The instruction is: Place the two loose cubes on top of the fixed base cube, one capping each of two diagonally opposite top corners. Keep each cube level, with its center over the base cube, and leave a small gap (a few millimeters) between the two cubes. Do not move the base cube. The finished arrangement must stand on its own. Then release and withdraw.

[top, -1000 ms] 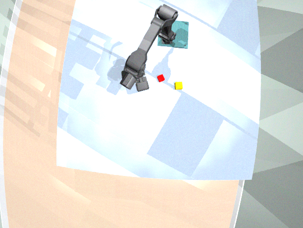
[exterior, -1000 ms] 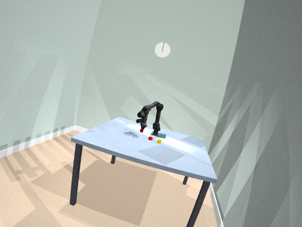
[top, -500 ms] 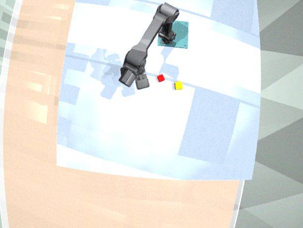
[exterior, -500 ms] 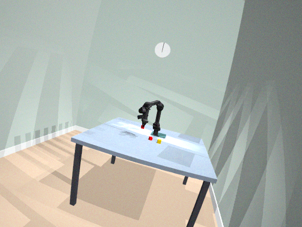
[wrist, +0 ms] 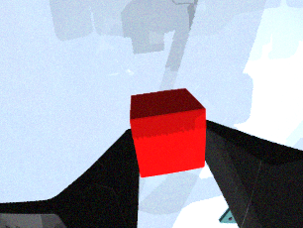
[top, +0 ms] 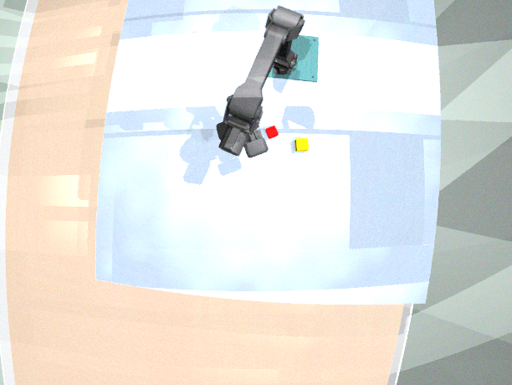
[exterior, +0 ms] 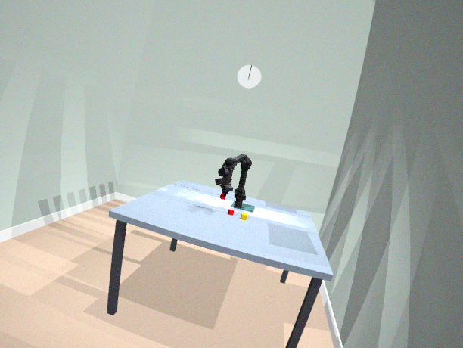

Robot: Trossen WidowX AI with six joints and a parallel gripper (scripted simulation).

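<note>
My gripper tip is 40 mm short of the yellow cube, 180 mm to the right of it and 100 mm above it.
</note>
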